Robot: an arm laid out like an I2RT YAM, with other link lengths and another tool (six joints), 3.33 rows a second.
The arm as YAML. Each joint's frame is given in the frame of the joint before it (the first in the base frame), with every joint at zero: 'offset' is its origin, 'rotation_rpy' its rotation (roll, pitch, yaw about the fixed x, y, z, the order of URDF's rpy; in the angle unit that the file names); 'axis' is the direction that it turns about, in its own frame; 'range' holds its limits. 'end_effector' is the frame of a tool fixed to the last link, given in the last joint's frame.
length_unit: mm
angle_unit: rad
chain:
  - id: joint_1
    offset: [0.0, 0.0, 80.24]
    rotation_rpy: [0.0, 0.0, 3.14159]
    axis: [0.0, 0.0, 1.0]
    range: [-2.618, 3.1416]
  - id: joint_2
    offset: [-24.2, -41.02, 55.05]
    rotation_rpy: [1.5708, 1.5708, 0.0]
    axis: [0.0, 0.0, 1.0]
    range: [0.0, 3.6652]
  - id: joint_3
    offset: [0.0, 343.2, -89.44]
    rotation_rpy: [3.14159, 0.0, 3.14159]
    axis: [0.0, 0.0, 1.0]
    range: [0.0, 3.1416]
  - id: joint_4
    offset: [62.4, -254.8, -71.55]
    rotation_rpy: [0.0, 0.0, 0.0]
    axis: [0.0, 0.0, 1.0]
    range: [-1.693, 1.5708]
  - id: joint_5
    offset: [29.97, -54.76, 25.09]
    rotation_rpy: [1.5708, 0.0, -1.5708]
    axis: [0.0, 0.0, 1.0]
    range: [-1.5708, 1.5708]
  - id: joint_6
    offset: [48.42, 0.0, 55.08]
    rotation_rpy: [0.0, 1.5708, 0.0]
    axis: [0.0, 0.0, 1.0]
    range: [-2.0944, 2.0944]
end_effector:
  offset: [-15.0, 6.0, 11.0]
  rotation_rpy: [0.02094, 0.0, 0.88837]
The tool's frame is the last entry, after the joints.
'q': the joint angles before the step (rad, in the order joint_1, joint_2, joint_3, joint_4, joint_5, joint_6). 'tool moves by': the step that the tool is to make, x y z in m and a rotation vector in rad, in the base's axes. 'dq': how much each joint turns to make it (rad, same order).
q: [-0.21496 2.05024 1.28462 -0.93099 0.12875 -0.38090]
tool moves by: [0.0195 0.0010 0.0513 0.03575 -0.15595 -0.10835]
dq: [-0.00120 -0.05616 0.15326 -0.07400 -0.07439 0.10333]
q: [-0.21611 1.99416 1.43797 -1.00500 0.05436 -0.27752]
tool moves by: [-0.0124 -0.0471 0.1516 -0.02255 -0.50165 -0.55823]
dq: [-0.14730 -0.17616 0.35593 -0.06020 -0.01681 0.42720]
